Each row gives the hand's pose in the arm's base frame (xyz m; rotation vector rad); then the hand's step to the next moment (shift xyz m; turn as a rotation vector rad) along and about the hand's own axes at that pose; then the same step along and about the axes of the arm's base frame.
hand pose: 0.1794 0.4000 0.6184 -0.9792 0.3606 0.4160
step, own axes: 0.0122 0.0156 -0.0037 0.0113 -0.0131 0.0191
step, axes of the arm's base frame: 0.0025 0.0066 -0.0189 0.0182 0.0118 0.0138
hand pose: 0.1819 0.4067 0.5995 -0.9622 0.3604 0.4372
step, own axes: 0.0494 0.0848 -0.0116 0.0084 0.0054 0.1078
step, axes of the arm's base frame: -0.0020 0.0420 -0.0894 0.0153 0.0954 0.0487
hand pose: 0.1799 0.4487 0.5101 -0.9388 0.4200 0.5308
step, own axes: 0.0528 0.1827 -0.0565 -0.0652 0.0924 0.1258
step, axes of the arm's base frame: -0.0731 0.0531 -0.1766 -0.0931 0.1345 0.0431
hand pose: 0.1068 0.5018 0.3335 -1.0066 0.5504 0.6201
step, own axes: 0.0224 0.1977 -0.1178 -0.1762 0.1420 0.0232
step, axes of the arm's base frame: -0.1385 -0.0222 -0.1838 -0.2198 0.0382 0.0446
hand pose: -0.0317 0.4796 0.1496 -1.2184 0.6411 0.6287
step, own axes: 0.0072 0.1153 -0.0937 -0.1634 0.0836 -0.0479
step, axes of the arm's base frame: -0.0902 -0.0641 -0.0995 -0.1759 -0.0428 0.0568
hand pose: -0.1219 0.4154 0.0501 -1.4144 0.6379 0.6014
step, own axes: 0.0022 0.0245 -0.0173 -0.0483 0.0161 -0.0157
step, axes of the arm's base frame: -0.0168 -0.0156 -0.0195 -0.0459 -0.0148 0.0227
